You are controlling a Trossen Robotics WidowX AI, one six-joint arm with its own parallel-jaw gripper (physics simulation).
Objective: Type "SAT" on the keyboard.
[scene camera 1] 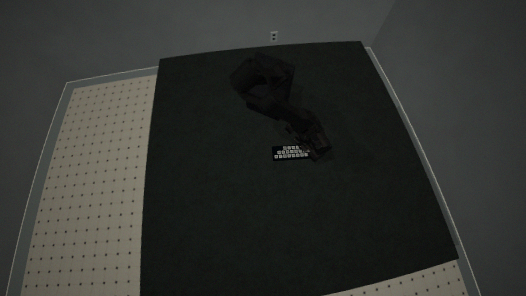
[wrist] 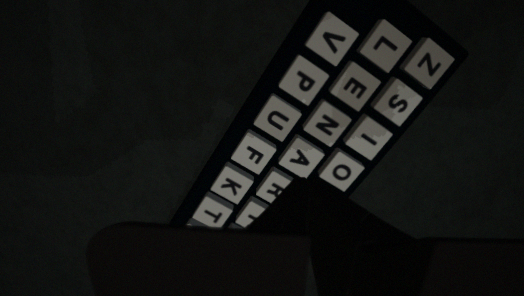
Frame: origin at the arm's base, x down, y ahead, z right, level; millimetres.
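Where they show: gripper, between the fingertips: (scene camera 1: 300,148) (wrist: 304,189); arm's base, origin of its link: (scene camera 1: 280,72).
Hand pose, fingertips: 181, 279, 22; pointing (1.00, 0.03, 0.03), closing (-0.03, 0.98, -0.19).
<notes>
Things, the pixels of their top centre, and the offset from my fingertips, as dx, dy, dz. Level surfaces: height alone.
- black keyboard, centre of its top: (wrist: 271,198) (scene camera 1: 294,151) +24, -7, +21
- S key, centre of its top: (wrist: 398,103) +24, +34, -35
- T key, centre of its top: (wrist: 212,214) +24, -33, +37
- dark table top, height of its surface: dx +42
A black keyboard (scene camera 1: 275,150) (wrist: 242,126) with pale letter keys lies on the dark table; the arm covers its right end in the scene view. In the wrist view it runs diagonally. The S key (wrist: 398,102) is in the outer right row, the A key (wrist: 301,156) in the middle row, and the T key (wrist: 212,212) low in the left row, partly cut off by the gripper. My gripper (scene camera 1: 306,148) (wrist: 304,189) is shut and empty. Its tip appears just below the A key, between the R and O keys. Whether it touches a key cannot be told.
The dark table top (scene camera 1: 240,220) bears the arm (scene camera 1: 275,102), which reaches from the back toward the keyboard. A pale dotted floor (scene camera 1: 90,190) lies to the left and at the lower right. Grey walls with an outlet (scene camera 1: 274,36) stand behind.
</notes>
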